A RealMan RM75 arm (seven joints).
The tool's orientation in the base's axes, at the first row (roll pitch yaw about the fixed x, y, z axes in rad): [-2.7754, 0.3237, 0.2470]
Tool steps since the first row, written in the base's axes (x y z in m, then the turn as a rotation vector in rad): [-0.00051, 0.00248, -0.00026, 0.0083, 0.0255, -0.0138]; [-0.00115, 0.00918, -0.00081, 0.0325, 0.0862, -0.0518]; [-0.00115, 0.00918, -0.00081, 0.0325, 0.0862, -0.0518]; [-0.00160, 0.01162, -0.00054, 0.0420, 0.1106, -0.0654]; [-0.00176, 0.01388, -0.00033, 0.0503, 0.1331, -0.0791]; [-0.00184, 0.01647, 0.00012, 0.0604, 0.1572, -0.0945]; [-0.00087, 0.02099, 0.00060, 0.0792, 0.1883, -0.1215]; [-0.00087, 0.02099, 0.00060, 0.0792, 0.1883, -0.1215]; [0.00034, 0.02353, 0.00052, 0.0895, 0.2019, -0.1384]
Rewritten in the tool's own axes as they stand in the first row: [0.00019, -0.00229, 0.00110, 0.0179, -0.0181, 0.0161]; [0.00133, -0.00843, 0.00367, 0.0663, -0.0590, 0.0573]; [0.00133, -0.00843, 0.00367, 0.0663, -0.0590, 0.0573]; [0.00139, -0.01085, 0.00427, 0.0850, -0.0761, 0.0725]; [0.00170, -0.01305, 0.00476, 0.1023, -0.0914, 0.0877]; [0.00209, -0.01563, 0.00511, 0.1220, -0.1075, 0.1041]; [0.00387, -0.01989, 0.00556, 0.1551, -0.1251, 0.1295]; [0.00387, -0.01989, 0.00556, 0.1551, -0.1251, 0.1295]; [0.00560, -0.02209, 0.00587, 0.1731, -0.1309, 0.1443]
